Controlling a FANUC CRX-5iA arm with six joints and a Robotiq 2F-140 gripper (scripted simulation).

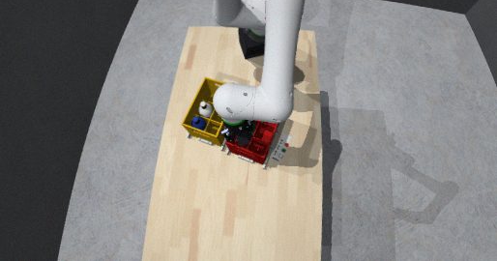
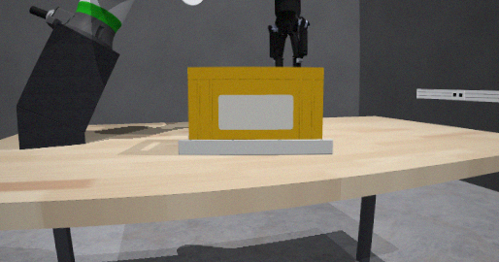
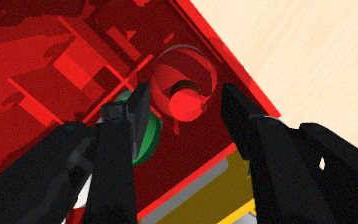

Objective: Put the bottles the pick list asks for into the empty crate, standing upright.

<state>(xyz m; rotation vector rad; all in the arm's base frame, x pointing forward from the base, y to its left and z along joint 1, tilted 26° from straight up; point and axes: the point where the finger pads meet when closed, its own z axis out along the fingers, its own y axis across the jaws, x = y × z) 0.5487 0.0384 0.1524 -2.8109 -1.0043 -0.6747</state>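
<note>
Right now my hand is 100 mm above the red bottle. Round my hand: red crate (90 mm behind, 50 mm to the left, 100 mm below); then green bottle (90 mm behind, 100 mm below); then yellow crate (110 mm behind, 180 mm to the right, 100 mm below).
</note>
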